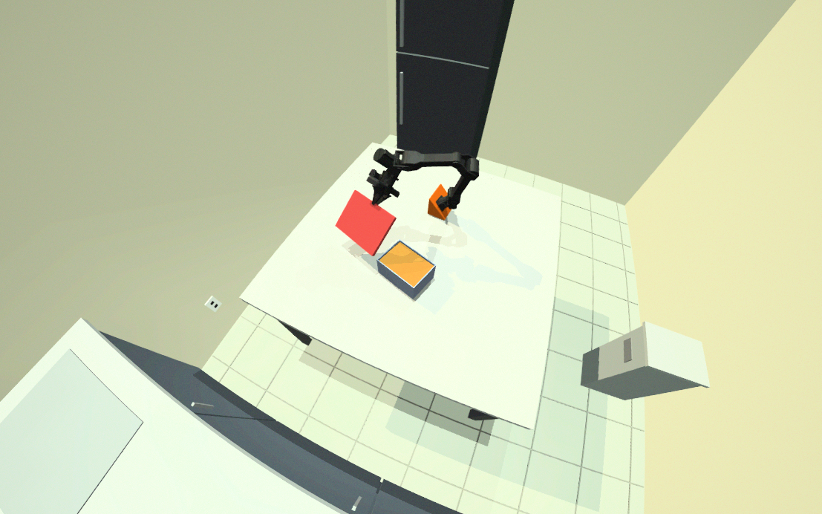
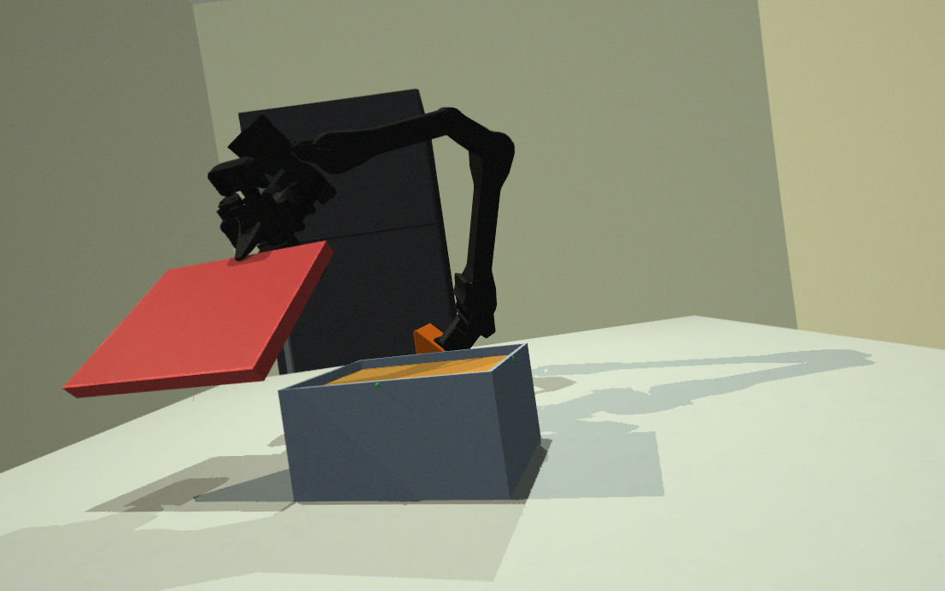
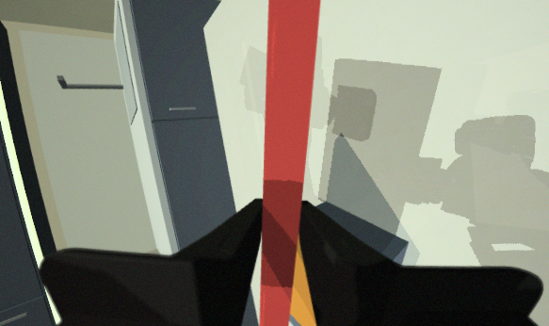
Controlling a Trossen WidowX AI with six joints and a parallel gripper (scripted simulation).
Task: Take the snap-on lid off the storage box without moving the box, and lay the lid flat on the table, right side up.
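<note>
Now: gripper tip 60 mm short of the red lid, 10 mm to the left of it and 50 mm above it. Also, from my gripper tip: grey-blue storage box (90 mm ahead, 220 mm to the left, 180 mm below).
</note>
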